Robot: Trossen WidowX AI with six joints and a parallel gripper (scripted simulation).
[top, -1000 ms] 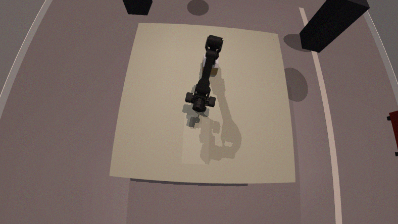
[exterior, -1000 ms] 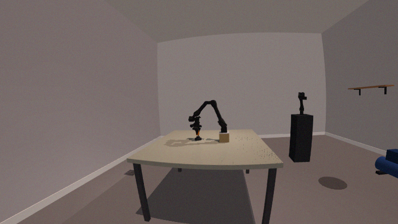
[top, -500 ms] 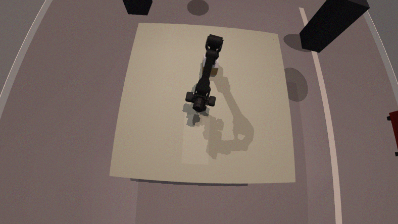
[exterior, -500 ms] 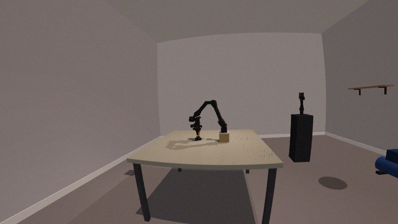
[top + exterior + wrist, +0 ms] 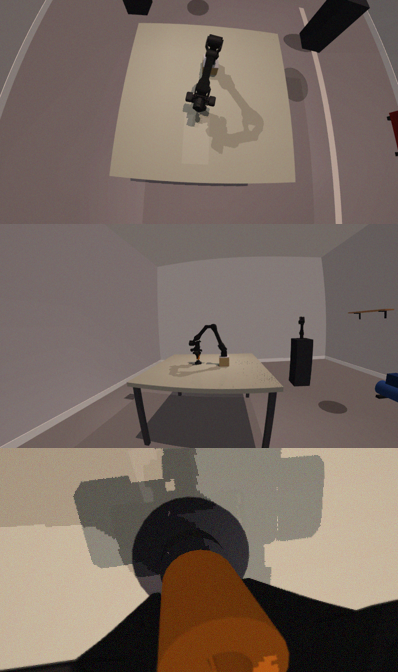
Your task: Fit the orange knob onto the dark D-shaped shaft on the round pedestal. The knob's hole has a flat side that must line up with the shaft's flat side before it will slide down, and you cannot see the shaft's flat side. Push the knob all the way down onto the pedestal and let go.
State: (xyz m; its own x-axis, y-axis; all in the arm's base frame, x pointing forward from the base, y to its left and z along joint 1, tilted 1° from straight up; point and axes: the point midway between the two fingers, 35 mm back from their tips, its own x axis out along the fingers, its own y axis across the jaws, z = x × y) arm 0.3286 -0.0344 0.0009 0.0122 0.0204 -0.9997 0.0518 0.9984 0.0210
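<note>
Now: the orange knob 2 cm above my gripper tip. The rest, counted from my gripper tip: round pedestal: 4 cm below.
</note>
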